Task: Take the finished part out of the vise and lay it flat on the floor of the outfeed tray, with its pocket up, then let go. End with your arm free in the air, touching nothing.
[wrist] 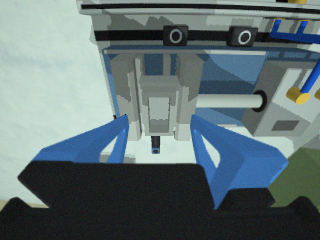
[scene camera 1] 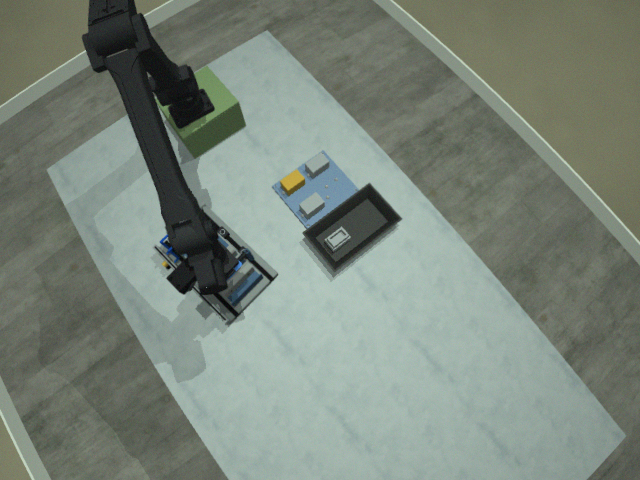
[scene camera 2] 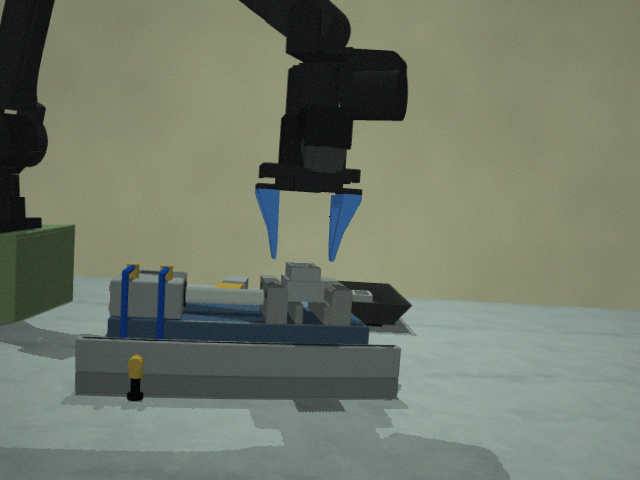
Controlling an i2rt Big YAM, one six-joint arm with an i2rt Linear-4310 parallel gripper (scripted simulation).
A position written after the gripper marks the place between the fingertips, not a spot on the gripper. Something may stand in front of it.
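Observation:
The gripper (scene camera 2: 302,259) is visible, and the wrist view likewise shows the gripper (wrist: 159,120).

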